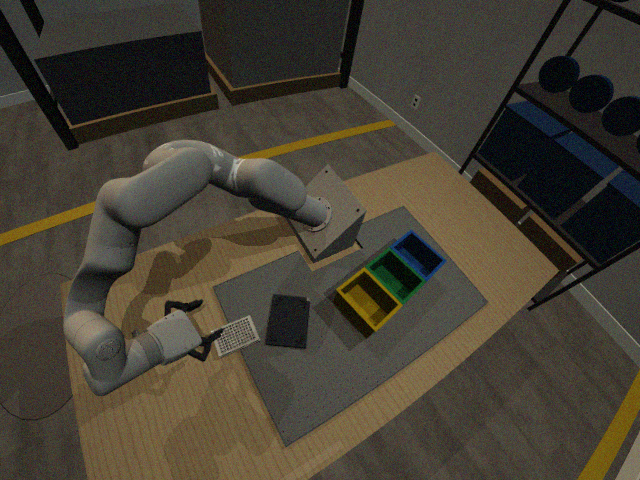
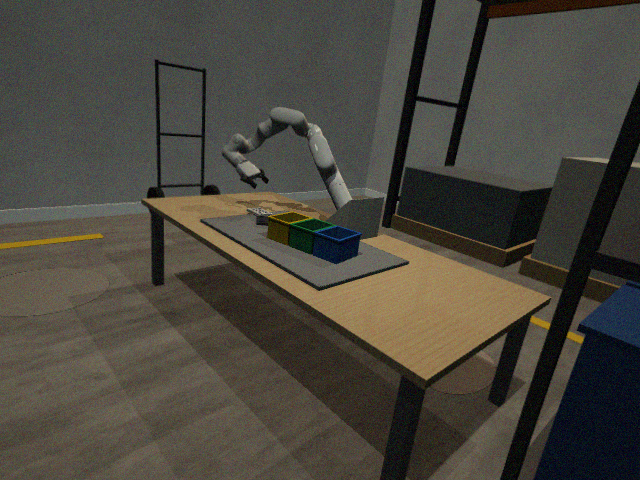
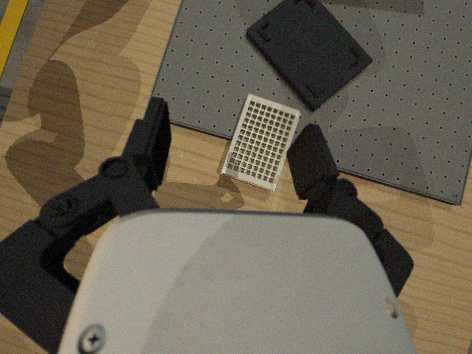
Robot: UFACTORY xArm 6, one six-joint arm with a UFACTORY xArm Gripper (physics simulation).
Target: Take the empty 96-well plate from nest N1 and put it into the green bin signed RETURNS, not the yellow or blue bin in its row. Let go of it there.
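Where they show: gripper, fingertip midpoint: (image 1: 211, 316) (image 2: 261, 184) (image 3: 237, 129); arm's base, link origin: (image 1: 317, 214) (image 2: 348, 213).
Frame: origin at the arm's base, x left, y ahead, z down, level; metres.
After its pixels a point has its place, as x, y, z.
The white 96-well plate (image 1: 236, 335) @(-0.434, 0.211, 0.078) (image 2: 260, 211) @(-0.428, 0.210, 0.077) (image 3: 262, 142) @(-0.439, 0.210, 0.078) lies across the left edge of the grey mat, partly over the wooden table, beside the black nest (image 1: 287, 320) @(-0.280, 0.252, 0.079) (image 3: 310, 55) @(-0.292, 0.257, 0.079). The nest bears no plate; no N1 sign is legible. My gripper (image 1: 211, 317) @(-0.470, 0.178, -0.059) (image 2: 260, 182) @(-0.470, 0.178, -0.059) (image 3: 237, 129) @(-0.470, 0.178, -0.059) is open and empty, tilted and high above the table near the plate. The green bin (image 1: 414, 291) @(0.084, 0.418, -0.009) (image 2: 301, 238) @(0.086, 0.418, 0.037) stands between the yellow bin (image 1: 356, 319) @(-0.110, 0.375, 0.042) (image 2: 278, 230) @(-0.042, 0.430, 0.038) and the blue bin (image 1: 435, 270) @(0.206, 0.406, -0.009) (image 2: 326, 249) @(0.215, 0.405, 0.045). The green bin looks empty; its RETURNS sign is not legible.
The grey perforated mat (image 1: 310, 392) @(-0.338, 0.465, 0.090) (image 2: 361, 273) @(0.379, 0.378, 0.093) (image 3: 400, 150) @(-0.405, 0.428, 0.091) lies on the wooden table (image 1: 155, 439) @(-0.752, 0.342, 0.104) (image 2: 439, 310) @(0.701, 0.378, 0.104) (image 3: 190, 170) @(-0.500, 0.107, 0.104). The robot's base block (image 1: 336, 222) @(0.022, 0.080, -0.029) (image 2: 369, 219) @(0.108, -0.030, 0.004) stands at the mat's back edge, near the row of bins.
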